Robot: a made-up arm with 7 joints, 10 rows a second.
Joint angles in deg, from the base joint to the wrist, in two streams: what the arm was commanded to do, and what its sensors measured. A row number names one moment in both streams.
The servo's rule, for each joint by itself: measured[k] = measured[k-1] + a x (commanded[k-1-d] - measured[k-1]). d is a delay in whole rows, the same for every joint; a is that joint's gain. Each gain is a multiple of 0.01, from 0.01 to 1. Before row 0 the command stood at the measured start. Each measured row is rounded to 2 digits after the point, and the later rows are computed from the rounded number. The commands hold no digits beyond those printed.
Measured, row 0:
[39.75 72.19 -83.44 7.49 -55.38 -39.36 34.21]
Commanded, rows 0 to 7:
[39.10 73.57 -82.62 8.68 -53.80 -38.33 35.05]
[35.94 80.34 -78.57 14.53 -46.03 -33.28 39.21]
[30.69 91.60 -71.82 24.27 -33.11 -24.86 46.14]
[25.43 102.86 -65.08 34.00 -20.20 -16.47 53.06]
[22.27 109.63 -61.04 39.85 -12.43 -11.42 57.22]
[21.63 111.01 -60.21 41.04 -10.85 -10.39 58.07]
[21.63 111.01 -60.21 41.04 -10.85 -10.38 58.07]
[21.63 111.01 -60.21 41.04 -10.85 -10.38 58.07]
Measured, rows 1 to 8:
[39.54 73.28 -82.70 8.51 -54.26 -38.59 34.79]
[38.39 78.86 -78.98 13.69 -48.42 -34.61 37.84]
[35.93 88.92 -72.54 22.79 -37.55 -27.30 43.57]
[32.57 99.93 -65.83 32.43 -25.23 -19.18 50.12]
[29.27 107.59 -61.52 38.81 -16.14 -13.36 55.02]
[26.83 110.29 -60.34 40.73 -12.38 -11.13 57.12]
[25.17 110.86 -60.22 41.00 -11.29 -10.57 57.78]
[24.04 110.98 -60.21 41.03 -10.98 -10.43 57.98]
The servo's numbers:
d 0
a 0.32 0.79 0.90 0.86 0.71 0.75 0.69

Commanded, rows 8 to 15:
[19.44 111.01 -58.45 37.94 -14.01 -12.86 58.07]
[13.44 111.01 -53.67 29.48 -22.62 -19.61 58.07]
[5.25 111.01 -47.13 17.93 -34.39 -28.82 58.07]
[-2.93 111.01 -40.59 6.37 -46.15 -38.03 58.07]
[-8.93 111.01 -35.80 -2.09 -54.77 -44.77 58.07]
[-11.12 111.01 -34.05 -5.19 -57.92 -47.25 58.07]
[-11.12 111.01 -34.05 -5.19 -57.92 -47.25 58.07]
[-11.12 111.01 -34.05 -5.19 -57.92 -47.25 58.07]
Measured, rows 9 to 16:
[22.57 111.00 -58.63 38.37 -13.13 -12.25 58.04]
[19.65 111.01 -54.17 30.72 -19.87 -17.77 58.06]
[15.04 111.01 -47.83 19.72 -30.18 -26.06 58.07]
[9.29 111.01 -41.31 8.24 -41.52 -35.04 58.07]
[3.46 111.01 -36.35 -0.64 -50.93 -42.34 58.07]
[-1.21 111.01 -34.28 -4.55 -55.89 -46.02 58.07]
[-4.38 111.01 -34.07 -5.10 -57.33 -46.94 58.07]
[-6.54 111.01 -34.05 -5.18 -57.75 -47.17 58.07]

